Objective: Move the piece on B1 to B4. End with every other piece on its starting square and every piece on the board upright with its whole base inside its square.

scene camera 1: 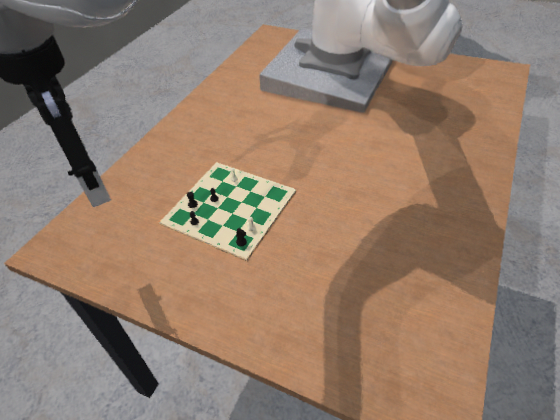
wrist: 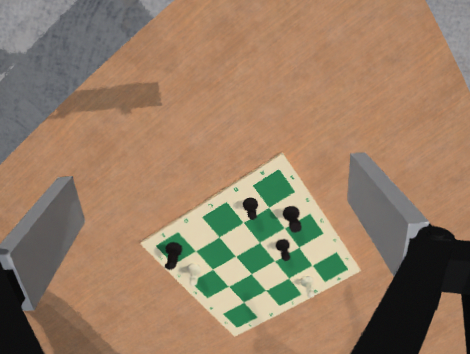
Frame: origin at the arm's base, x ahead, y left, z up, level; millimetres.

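Seen in the pictures: gripper, fingertip midpoint: [wrist: 212, 188]; arm's base, link origin: [scene camera 1: 335, 58].
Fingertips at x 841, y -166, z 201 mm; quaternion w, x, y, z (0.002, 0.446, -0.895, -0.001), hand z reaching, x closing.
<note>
Offsets run from my fingertips to a thing's middle. "*": to the spot under its first point. Level surfaces: height alone.
The black piece on B1 @(dz -218, dx -133, dy +64 mm) [scene camera 1: 194, 219] [wrist: 251, 207] stands upright on a cream square of the green-and-cream board @(* dz -234, dx -110, dy +10 mm) [scene camera 1: 167, 223] [wrist: 284, 159]. The green square B4 @(* dz -233, dx -245, dy +84 mm) [scene camera 1: 226, 189] [wrist: 298, 267] bears no piece. A black piece on A2 @(dz -217, dx -178, dy +34 mm) [scene camera 1: 192, 200] [wrist: 292, 216], one on B3 @(dz -218, dx -209, dy +72 mm) [scene camera 1: 214, 195] [wrist: 283, 247] and one on E1 @(dz -214, dx -117, dy +183 mm) [scene camera 1: 241, 237] [wrist: 173, 251] stand upright. A white piece on B5 @(dz -218, dx -283, dy +85 mm) [scene camera 1: 234, 176] [wrist: 307, 285] and one on E2 @(dz -218, dx -159, dy +186 mm) [scene camera 1: 252, 225] [wrist: 192, 274] also stand. My gripper [scene camera 1: 95, 191] [wrist: 212, 188] is open and empty, high up and to the board's left in the scene view.
The board lies on a wooden table @(dz -239 mm) [scene camera 1: 310, 300] [wrist: 300, 65]. The arm's grey base plate [scene camera 1: 312, 91] is at the table's far side. Shadows of the arm and gripper fall across the table. A2 and B3 stand near the B1 piece.
</note>
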